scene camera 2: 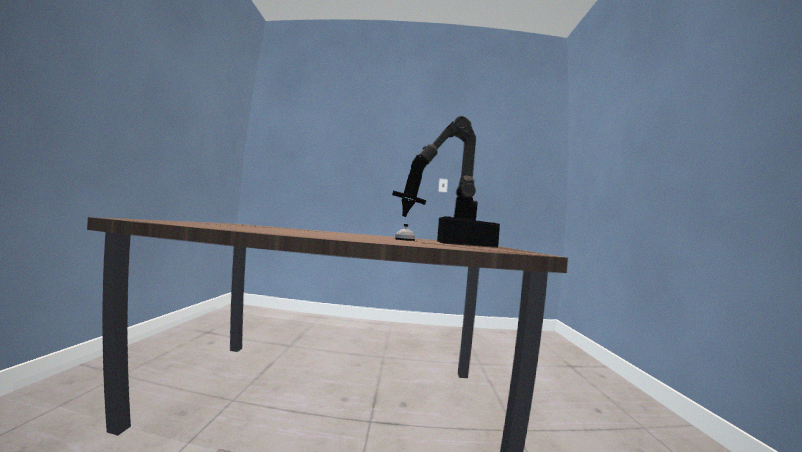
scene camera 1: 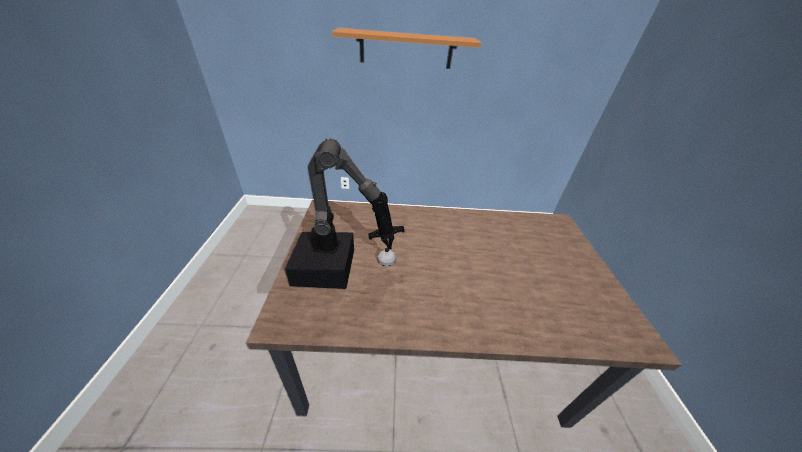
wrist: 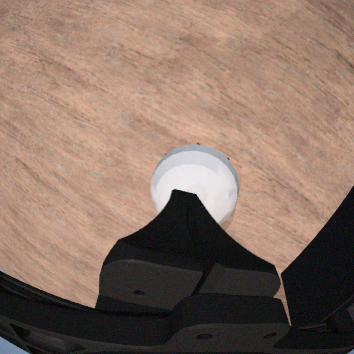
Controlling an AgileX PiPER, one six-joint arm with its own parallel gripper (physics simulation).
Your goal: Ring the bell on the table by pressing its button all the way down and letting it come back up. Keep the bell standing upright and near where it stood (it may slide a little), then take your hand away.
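Observation:
A bell with a white dome stands upright on the brown table, just beside the arm's base. Its small black button is up in scene camera 2 and hidden behind the fingers in the wrist view. My gripper is shut, with nothing held. It points down, its tips a short way above the button, with a small gap showing in scene camera 2. In the wrist view the fingertips overlap the dome.
The arm's black base block stands on the table, close to the bell. An orange shelf hangs high on the blue back wall. A white outlet is on the wall behind the arm.

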